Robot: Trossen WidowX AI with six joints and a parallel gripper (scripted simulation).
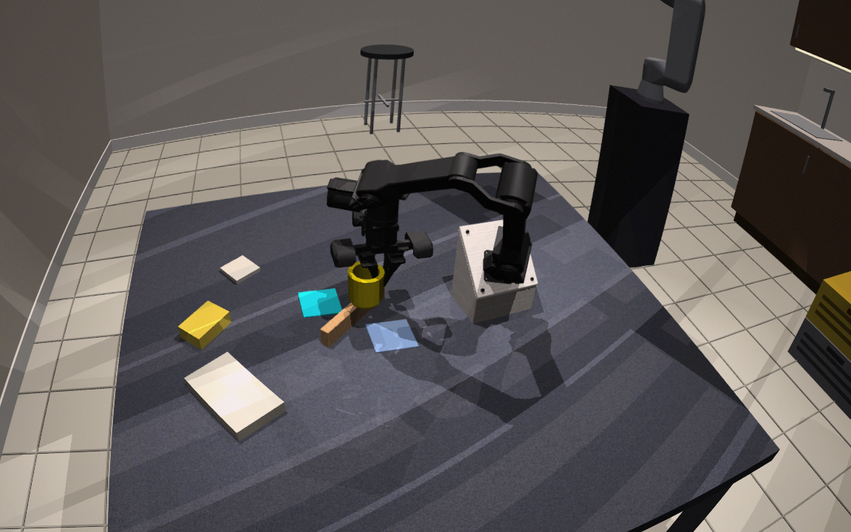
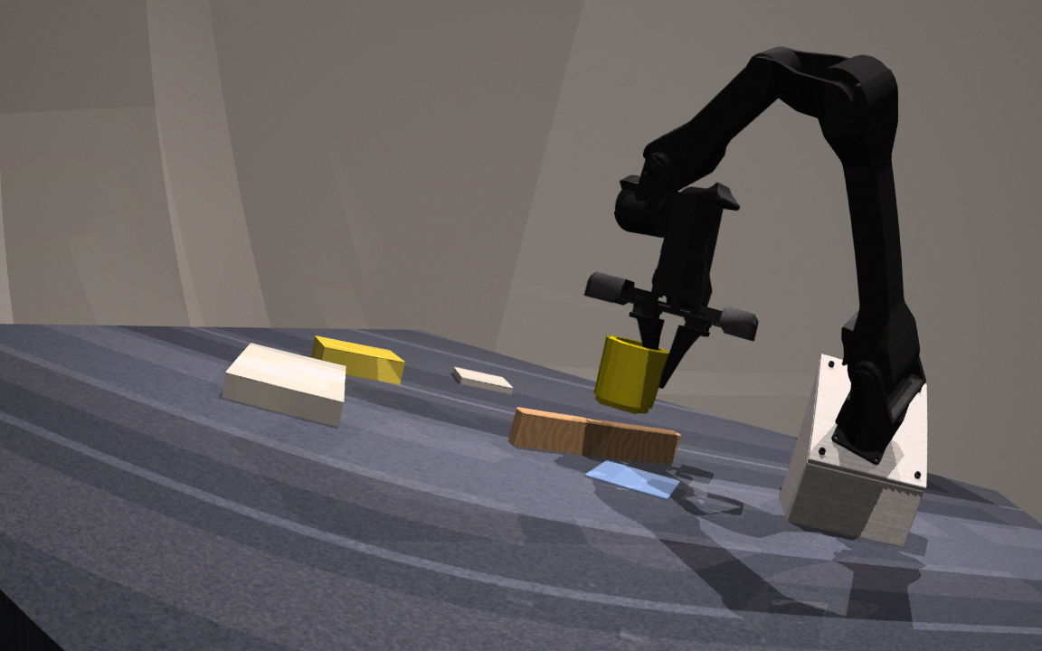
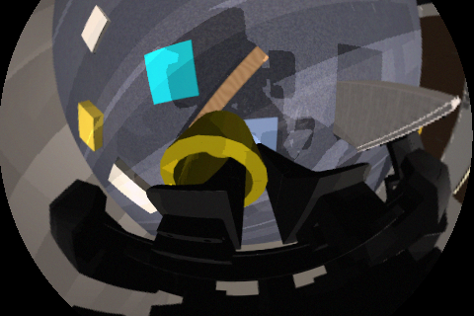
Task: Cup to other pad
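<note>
Now: gripper tip 5 cm short of the wooden bar, 2 cm to the left of it and 8 cm above it. From my gripper tip the other things lie so: small pale tile (31 cm ahead, 22 cm to the right, 9 cm below); then yellow cup (2 cm ahead); then light blue pad (2 cm behind, 4 cm to the left, 10 cm below).
</note>
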